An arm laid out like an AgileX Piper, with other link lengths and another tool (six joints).
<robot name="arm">
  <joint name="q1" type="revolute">
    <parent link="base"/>
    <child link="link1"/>
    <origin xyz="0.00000 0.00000 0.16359" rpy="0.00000 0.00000 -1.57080"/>
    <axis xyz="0 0 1"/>
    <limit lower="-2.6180" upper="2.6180"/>
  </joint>
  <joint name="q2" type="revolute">
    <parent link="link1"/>
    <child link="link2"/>
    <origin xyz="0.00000 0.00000 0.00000" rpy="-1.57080 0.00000 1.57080"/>
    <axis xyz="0 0 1"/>
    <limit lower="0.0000" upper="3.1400"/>
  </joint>
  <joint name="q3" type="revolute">
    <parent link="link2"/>
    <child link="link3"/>
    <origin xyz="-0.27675 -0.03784 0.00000" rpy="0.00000 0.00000 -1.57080"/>
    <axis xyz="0 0 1"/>
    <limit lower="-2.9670" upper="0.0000"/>
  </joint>
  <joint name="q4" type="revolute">
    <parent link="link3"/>
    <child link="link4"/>
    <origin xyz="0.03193 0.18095 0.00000" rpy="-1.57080 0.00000 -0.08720"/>
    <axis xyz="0 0 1"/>
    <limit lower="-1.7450" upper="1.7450"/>
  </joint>
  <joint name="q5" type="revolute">
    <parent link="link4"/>
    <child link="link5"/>
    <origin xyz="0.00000 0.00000 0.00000" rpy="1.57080 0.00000 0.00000"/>
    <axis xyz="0 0 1"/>
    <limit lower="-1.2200" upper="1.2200"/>
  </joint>
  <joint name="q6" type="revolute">
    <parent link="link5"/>
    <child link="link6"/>
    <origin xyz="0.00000 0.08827 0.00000" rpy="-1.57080 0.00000 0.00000"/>
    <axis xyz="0 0 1"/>
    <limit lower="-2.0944" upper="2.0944"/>
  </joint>
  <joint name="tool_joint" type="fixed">
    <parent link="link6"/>
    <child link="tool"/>
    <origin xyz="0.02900 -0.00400 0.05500" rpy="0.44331 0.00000 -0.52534"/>
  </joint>
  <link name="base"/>
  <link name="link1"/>
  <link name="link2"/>
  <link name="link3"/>
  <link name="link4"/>
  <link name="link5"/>
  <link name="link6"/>
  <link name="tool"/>
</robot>
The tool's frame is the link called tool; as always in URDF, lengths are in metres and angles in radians.
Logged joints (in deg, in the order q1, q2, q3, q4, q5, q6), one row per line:
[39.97 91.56 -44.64 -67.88 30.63 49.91]
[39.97 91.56 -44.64 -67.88 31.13 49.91]
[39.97 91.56 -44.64 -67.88 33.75 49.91]
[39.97 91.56 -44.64 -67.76 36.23 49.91]
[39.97 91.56 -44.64 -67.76 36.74 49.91]
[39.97 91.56 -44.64 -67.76 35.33 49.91]
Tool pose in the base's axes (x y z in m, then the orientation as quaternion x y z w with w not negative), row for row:
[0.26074 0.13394 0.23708 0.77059 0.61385 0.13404 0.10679]
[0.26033 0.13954 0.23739 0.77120 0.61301 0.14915 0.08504]
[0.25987 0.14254 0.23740 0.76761 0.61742 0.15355 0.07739]
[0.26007 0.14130 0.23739 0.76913 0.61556 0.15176 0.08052]
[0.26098 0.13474 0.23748 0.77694 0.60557 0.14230 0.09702]
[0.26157 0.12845 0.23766 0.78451 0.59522 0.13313 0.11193]
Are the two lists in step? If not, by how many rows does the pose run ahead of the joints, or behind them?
The pose runs 2 rows behind the joints: the pose in row i belongs to the joints in row i - 2.
